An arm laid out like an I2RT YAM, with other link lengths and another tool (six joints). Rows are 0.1 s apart.
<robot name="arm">
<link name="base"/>
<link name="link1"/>
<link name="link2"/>
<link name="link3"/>
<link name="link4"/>
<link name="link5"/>
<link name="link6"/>
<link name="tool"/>
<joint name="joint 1" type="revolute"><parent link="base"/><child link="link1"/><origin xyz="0 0 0.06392" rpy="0 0 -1.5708"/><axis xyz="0 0 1"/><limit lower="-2.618" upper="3.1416"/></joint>
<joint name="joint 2" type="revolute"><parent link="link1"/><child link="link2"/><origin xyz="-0.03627 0.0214 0.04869" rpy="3.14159 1.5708 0"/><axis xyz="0 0 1"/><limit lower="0" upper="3.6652"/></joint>
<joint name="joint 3" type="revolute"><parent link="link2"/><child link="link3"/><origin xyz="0 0.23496 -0.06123" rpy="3.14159 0 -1.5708"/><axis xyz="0 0 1"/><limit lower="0" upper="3.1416"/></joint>
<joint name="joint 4" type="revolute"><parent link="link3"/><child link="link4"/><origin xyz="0.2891 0.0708 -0.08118" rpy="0 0 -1.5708"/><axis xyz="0 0 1"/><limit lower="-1.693" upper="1.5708"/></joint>
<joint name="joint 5" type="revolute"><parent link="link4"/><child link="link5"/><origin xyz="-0.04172 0.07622 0.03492" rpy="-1.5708 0 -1.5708"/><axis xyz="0 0 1"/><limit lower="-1.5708" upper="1.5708"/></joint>
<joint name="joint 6" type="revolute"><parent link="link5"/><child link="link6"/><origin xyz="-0.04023 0 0.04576" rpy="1.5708 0 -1.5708"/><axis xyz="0 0 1"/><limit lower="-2.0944" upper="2.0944"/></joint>
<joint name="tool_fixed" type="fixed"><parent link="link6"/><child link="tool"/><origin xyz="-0.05 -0.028 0.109" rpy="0 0.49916 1.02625"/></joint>
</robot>
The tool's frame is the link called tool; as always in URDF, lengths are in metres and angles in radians.
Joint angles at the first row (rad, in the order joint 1, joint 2, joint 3, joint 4, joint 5, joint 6):
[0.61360 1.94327 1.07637 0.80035 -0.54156 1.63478]
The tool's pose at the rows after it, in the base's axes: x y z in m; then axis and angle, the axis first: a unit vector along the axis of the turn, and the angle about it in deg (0 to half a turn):
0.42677 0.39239 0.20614 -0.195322 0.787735 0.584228 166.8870
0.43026 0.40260 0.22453 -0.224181 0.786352 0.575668 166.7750
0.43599 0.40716 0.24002 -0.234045 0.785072 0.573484 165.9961
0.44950 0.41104 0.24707 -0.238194 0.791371 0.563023 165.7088
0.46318 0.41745 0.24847 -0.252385 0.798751 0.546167 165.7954
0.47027 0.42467 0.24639 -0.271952 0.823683 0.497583 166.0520
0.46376 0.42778 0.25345 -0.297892 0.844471 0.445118 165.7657
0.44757 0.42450 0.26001 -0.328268 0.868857 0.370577 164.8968
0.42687 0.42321 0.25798 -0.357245 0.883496 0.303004 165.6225
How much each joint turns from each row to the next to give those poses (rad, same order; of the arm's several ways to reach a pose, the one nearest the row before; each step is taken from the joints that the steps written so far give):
[-0.00461 -0.02705 0.04796 -0.09136 -0.01777 -0.08664]
[-0.00249 0.00718 0.07872 -0.07661 -0.04154 -0.04821]
[-0.00255 0.00748 0.05921 -0.04367 -0.00887 -0.01812]
[-0.01133 0.03308 0.08328 -0.07208 -0.00705 -0.03249]
[-0.01266 0.05276 0.09910 -0.08405 -0.02259 -0.05733]
[-0.00472 0.02473 0.09989 -0.18737 0.00820 -0.13853]
[0.00400 -0.02462 0.05723 -0.18311 0.02487 -0.14653]
[0.00881 -0.06312 0.02094 -0.20087 0.06456 -0.18267]
[0.01908 -0.05117 0.00751 -0.16630 0.06419 -0.14573]

